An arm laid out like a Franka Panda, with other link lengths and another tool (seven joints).
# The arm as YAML. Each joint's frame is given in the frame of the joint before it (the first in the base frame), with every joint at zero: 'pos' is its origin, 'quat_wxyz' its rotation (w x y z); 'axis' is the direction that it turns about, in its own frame. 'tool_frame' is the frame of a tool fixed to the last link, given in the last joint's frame.
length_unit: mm
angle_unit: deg
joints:
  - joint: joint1
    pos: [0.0, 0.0, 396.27]
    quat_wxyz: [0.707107, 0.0, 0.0, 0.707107]
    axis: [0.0, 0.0, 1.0]
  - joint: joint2
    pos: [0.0, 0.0, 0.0]
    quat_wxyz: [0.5, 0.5, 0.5, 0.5]
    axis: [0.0, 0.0, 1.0]
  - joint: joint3
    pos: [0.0, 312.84, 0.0]
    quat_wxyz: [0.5, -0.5, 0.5, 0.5]
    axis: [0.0, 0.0, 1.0]
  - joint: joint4
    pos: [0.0, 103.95, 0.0]
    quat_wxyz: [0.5, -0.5, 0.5, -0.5]
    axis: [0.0, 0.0, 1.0]
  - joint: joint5
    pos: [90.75, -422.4, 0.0]
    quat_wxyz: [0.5, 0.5, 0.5, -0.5]
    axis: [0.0, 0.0, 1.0]
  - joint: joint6
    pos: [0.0, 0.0, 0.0]
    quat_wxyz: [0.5, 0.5, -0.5, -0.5]
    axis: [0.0, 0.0, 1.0]
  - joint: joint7
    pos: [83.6, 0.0, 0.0]
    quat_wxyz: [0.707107, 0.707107, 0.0, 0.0]
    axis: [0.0, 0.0, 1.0]
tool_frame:
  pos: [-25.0, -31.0, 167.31]
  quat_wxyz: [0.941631, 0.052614, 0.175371, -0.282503]
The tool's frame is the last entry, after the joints.
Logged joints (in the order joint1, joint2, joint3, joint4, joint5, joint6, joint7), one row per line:
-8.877 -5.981 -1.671 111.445 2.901 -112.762 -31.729
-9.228 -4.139 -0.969 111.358 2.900 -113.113 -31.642
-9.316 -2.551 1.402 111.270 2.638 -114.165 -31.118
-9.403 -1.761 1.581 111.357 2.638 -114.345 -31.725
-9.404 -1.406 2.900 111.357 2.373 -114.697 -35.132
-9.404 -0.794 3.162 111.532 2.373 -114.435 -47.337
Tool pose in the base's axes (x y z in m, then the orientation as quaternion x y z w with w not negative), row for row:
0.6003 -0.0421 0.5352 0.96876 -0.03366 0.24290 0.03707
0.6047 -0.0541 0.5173 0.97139 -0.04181 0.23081 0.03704
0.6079 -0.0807 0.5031 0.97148 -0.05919 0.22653 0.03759
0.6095 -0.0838 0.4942 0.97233 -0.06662 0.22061 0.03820
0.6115 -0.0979 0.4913 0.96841 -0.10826 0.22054 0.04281
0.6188 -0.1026 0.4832 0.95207 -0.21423 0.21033 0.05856
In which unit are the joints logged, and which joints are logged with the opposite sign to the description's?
The joints are logged in degrees. Opposite sign: joint3, joint4, joint5, joint6, joint7.
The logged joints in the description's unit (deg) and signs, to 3 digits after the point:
-8.877 -5.981 1.671 -111.445 -2.901 112.762 31.729
-9.228 -4.139 0.969 -111.358 -2.900 113.113 31.642
-9.316 -2.551 -1.402 -111.270 -2.638 114.165 31.118
-9.403 -1.761 -1.581 -111.357 -2.638 114.345 31.725
-9.404 -1.406 -2.900 -111.357 -2.373 114.697 35.132
-9.404 -0.794 -3.162 -111.532 -2.373 114.435 47.337

